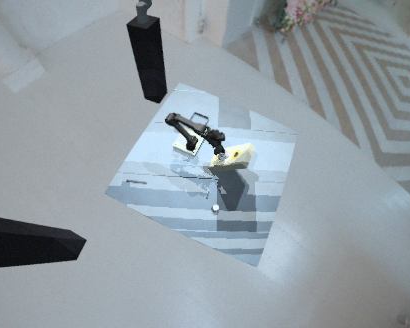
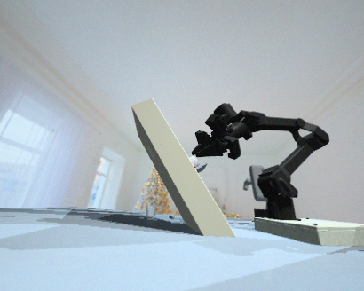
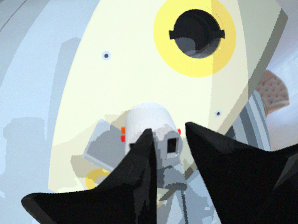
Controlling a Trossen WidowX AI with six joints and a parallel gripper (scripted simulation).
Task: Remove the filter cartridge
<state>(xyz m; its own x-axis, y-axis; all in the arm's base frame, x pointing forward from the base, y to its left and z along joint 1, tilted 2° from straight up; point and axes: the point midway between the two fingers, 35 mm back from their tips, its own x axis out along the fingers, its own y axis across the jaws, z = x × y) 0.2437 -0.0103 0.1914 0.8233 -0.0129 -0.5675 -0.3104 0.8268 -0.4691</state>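
Now: the round grey filter cartridge 10 mm ahead of my gripper tip and 20 mm below it. Also, from my gripper tip: tan service panel (50 mm ahead, 50 mm below).
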